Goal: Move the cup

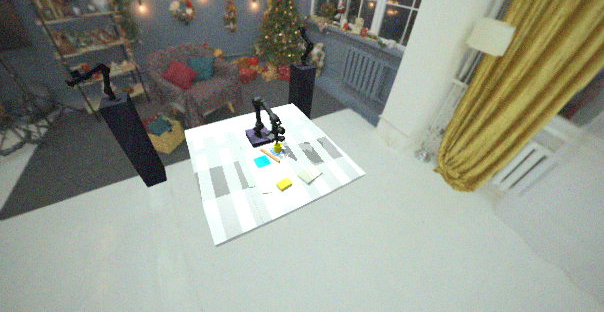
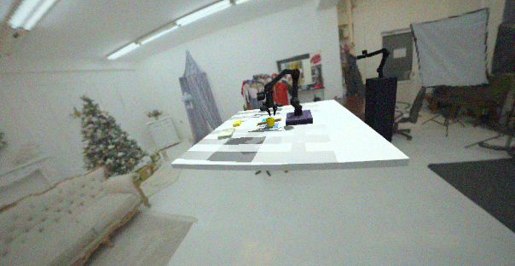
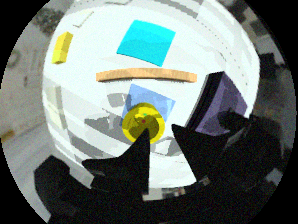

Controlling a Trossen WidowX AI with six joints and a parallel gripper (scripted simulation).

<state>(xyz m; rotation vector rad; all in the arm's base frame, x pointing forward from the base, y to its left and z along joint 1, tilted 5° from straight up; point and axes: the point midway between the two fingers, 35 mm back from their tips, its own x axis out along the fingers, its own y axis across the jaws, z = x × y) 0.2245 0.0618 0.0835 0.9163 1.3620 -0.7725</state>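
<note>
My gripper tip is now 50 mm above the yellow cup, 20 mm short of it and 10 mm to the right of it. Also, from my gripper tip: cream slab 410 mm ahead, 110 mm to the left, 70 mm below; then wooden stick 80 mm to the right, 80 mm below, 50 mm ahead.
</note>
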